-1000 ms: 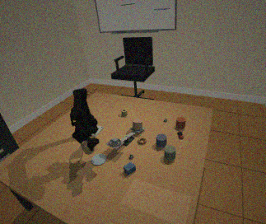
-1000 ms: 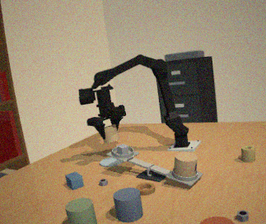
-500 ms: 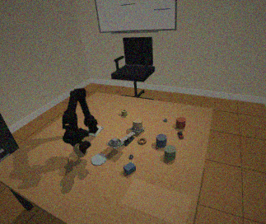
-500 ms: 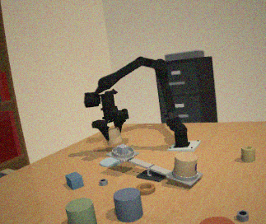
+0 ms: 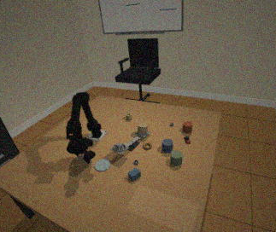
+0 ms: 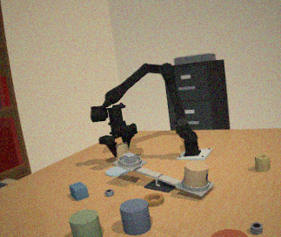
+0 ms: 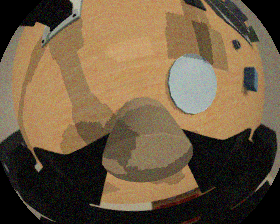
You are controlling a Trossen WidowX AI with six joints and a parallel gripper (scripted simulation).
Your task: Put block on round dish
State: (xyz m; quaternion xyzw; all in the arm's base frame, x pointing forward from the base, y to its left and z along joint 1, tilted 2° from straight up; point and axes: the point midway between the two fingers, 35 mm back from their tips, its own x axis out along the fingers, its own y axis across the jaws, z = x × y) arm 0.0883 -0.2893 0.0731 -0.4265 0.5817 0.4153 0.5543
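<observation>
My gripper tip is 10 mm past the tan cup, 20 mm to the left of it and 10 mm below it. Round my gripper tip: pale blue round dish 100 mm ahead, 30 mm to the left, 40 mm below; blue cube 330 mm ahead, 20 mm below; grey-lilac block 190 mm ahead, 130 mm to the left, 50 mm above.
</observation>
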